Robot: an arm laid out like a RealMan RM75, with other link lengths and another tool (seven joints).
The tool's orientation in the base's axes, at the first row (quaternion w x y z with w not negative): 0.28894 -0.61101 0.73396 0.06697
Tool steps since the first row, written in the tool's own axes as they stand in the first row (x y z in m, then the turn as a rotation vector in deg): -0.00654 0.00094 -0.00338 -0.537 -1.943 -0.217; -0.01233 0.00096 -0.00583 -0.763 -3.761 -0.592; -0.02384 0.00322 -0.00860 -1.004 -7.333 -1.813; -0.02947 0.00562 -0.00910 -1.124 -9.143 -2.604; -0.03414 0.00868 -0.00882 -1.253 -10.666 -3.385; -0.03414 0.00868 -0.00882 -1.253 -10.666 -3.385; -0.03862 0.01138 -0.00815 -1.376 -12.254 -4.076; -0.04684 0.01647 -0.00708 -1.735 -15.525 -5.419; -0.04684 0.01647 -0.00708 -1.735 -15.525 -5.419; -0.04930 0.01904 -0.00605 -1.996 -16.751 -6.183; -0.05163 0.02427 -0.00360 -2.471 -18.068 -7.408
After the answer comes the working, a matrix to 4 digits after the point.
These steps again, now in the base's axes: -0.00147 0.00432 0.00585 1.790 -0.112 0.946; -0.00183 0.00818 0.01080 3.382 -0.531 1.832; -0.00390 0.01736 0.01833 6.327 -1.749 3.870; -0.00583 0.02256 0.02098 7.760 -2.445 5.044; -0.00819 0.02744 0.02233 8.929 -3.059 6.141; -0.00819 0.02744 0.02233 8.929 -3.059 6.141; -0.01010 0.03225 0.02336 10.189 -3.653 7.177; -0.01379 0.04103 0.02534 12.820 -4.751 9.299; -0.01379 0.04103 0.02534 12.820 -4.751 9.299; -0.01563 0.04423 0.02508 13.728 -5.171 10.373; -0.01948 0.04862 0.02291 14.582 -5.638 11.958
The tool's axes in the first row as the columns of a matrix, in the base's axes (rounded; the answer above uses it unrounded):
-0.0864 -0.9356 0.3423
-0.8582 0.2444 0.4514
-0.5060 -0.2548 -0.8241

